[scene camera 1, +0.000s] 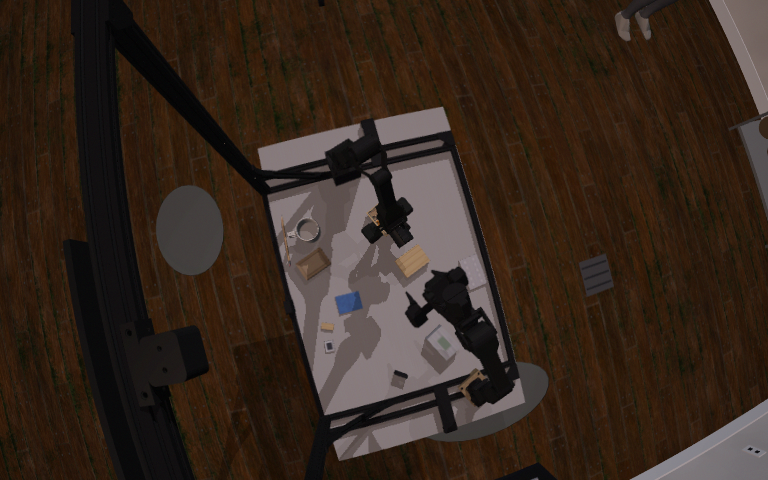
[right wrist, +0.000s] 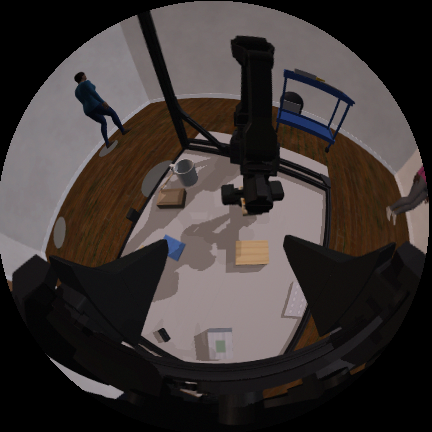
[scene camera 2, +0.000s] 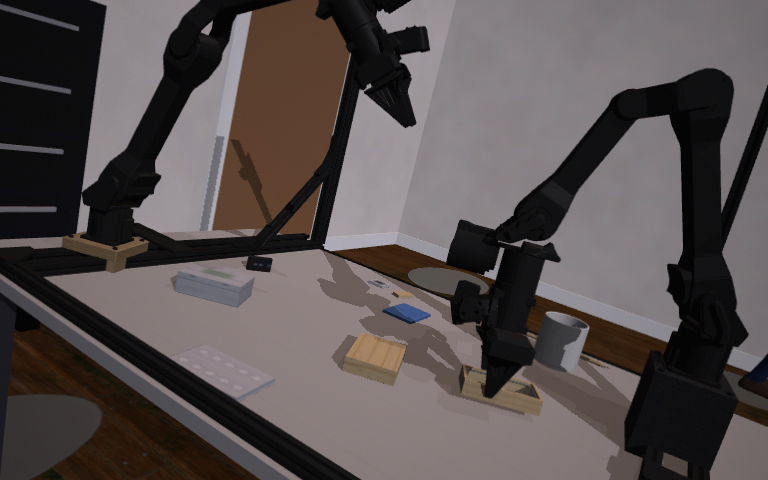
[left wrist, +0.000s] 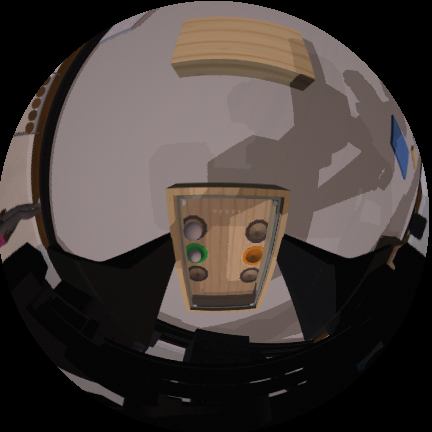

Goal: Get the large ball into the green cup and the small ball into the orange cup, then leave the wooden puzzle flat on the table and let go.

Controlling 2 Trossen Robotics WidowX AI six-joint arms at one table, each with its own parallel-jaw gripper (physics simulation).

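Places are measured from the left arm's base along level axes (x up, y right, z ahead), in centimetres.
Where they show: left gripper, between the fingertips: (scene camera 2: 486, 387) (left wrist: 226, 237); right gripper, between the fingertips: (scene camera 1: 419, 281) (right wrist: 226, 243) (scene camera 2: 411, 126); left arm's base, origin of its link: (scene camera 1: 343, 159) (scene camera 2: 691, 372); right arm's base, origin of its link: (scene camera 1: 476, 388) (scene camera 2: 107, 238).
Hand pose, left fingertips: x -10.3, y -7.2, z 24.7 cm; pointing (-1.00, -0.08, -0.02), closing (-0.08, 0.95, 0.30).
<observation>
Things, the pixels of their top centre, and the offset from my left fingertips. "spot": a spot on its surface instead.
- wooden puzzle, centre of its top: (left wrist: 225, 274) (scene camera 2: 501, 379) (right wrist: 250, 197) (scene camera 1: 383, 218) dx +1.8, dy +0.6, dz -1.7 cm
- large ball, centre of its top: (left wrist: 189, 235) dx +0.9, dy -2.4, dz -0.2 cm
- small ball, centre of its top: (left wrist: 193, 259) dx +0.6, dy -1.7, dz -2.3 cm
- green cup, a spot on its surface: (left wrist: 204, 251) spot: dx +1.3, dy -1.2, dz -0.7 cm
- orange cup, a spot on its surface: (left wrist: 253, 256) spot: dx +1.1, dy +2.0, dz -0.2 cm
- slatted wooden block, centre of its top: (left wrist: 244, 33) (scene camera 2: 377, 350) (right wrist: 252, 251) (scene camera 1: 412, 260) dx +0.5, dy -3.6, dz +16.1 cm
- mug, a spot on its surface: (scene camera 2: 560, 342) spot: dx +3.5, dy +23.1, dz -7.3 cm
- brown box, centre of its top: (left wrist: 392, 263) (scene camera 1: 313, 263) (right wrist: 169, 195) dx +1.7, dy +29.7, dz +4.2 cm
- blue pad, centre of its top: (scene camera 2: 407, 311) (right wrist: 170, 246) (scene camera 1: 349, 302) dx -1.2, dy +23.0, dz +21.6 cm
- dotted white panel, centre of its top: (scene camera 2: 219, 368) (right wrist: 297, 299) (scene camera 1: 473, 271) dx -1.0, dy -23.6, dz +28.5 cm
- grey-white box, centre of its top: (scene camera 2: 217, 273) (right wrist: 220, 346) (scene camera 1: 444, 343) dx +1.8, dy -2.9, dz +47.9 cm
The wooden puzzle (scene camera 1: 372, 214) (scene camera 2: 521, 402) (left wrist: 227, 192) is a clear-topped box, roughly level and close to the table. My left gripper (scene camera 2: 498, 389) (left wrist: 226, 237) is shut on it, one finger against each side. In the left wrist view the large ball (left wrist: 193, 231) is at the plain cup in the upper left of the box. The small ball (left wrist: 195, 256) is in the green cup (left wrist: 204, 251). The orange cup (left wrist: 253, 256), at the right, shows no ball. My right gripper (scene camera 1: 421, 283) (scene camera 2: 408, 120) (right wrist: 226, 243) is open and empty, high above the table.
A slatted wooden block (scene camera 1: 412, 260) (scene camera 2: 374, 356) (left wrist: 242, 42) (right wrist: 252, 252) lies near the puzzle. A mug (scene camera 1: 307, 229) (scene camera 2: 560, 342), brown box (scene camera 1: 313, 264), blue pad (scene camera 1: 348, 302), dotted white panel (scene camera 2: 226, 370) and grey-white box (scene camera 2: 212, 287) are also on the table.
</observation>
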